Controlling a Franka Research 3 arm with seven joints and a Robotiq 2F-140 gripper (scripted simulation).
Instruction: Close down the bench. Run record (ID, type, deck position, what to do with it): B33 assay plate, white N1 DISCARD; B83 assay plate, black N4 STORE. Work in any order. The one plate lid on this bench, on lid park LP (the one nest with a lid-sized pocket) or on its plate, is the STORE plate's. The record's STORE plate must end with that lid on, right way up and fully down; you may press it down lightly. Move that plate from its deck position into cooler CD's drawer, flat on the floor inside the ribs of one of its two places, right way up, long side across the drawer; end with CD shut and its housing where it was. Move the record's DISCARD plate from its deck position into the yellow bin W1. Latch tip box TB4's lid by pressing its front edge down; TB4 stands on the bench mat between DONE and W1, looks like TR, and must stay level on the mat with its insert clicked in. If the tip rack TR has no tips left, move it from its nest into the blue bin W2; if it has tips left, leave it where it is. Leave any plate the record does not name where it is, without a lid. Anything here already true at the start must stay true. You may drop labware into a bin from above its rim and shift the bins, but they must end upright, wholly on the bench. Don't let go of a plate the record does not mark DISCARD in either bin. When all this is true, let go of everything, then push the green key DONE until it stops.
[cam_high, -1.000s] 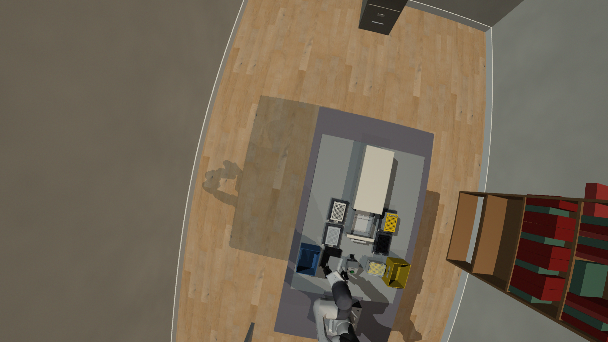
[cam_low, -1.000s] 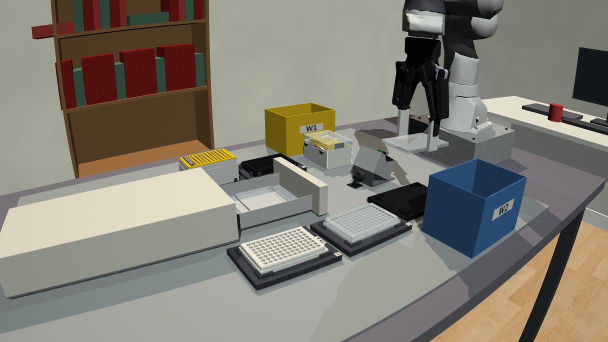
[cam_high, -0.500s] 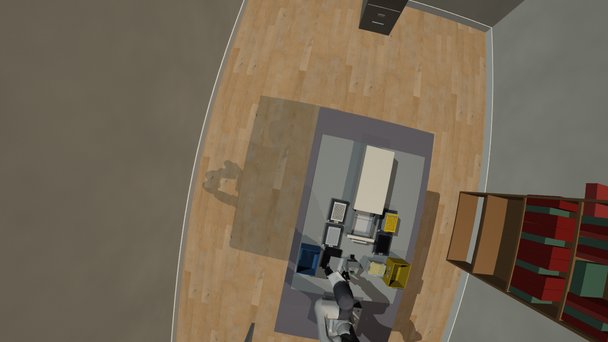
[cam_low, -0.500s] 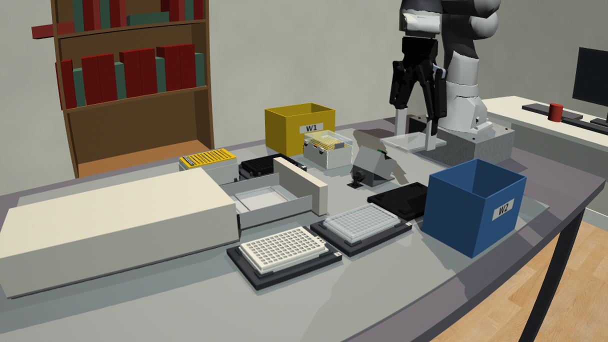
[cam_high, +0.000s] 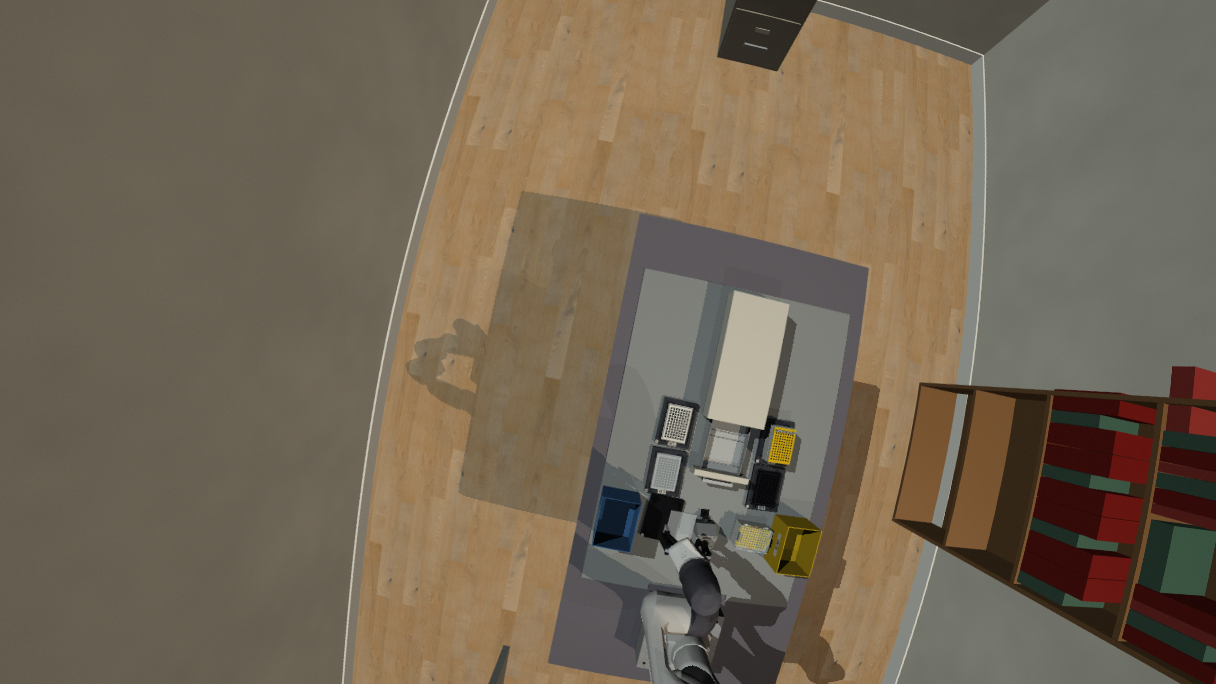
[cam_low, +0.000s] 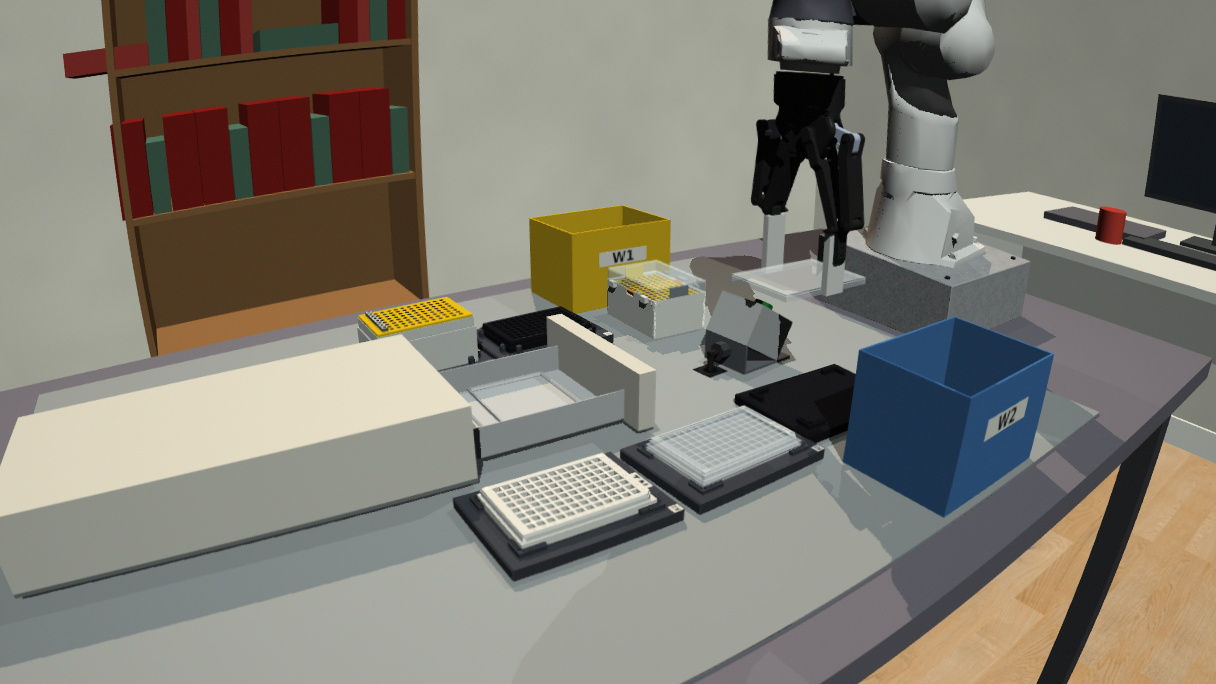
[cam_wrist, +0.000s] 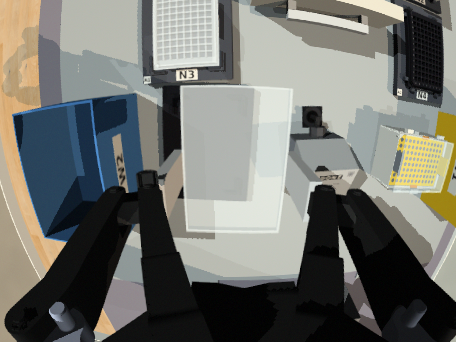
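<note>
My gripper is now 16 cm short of the black plate, 31 cm to the left of it and 15 cm above it. Round my hand: clear plate: 15 cm ahead, 6 cm to the left, 15 cm below; clear plate lid: 2 cm below; black lid park: 2 cm behind, 4 cm to the left, 16 cm below.
</note>
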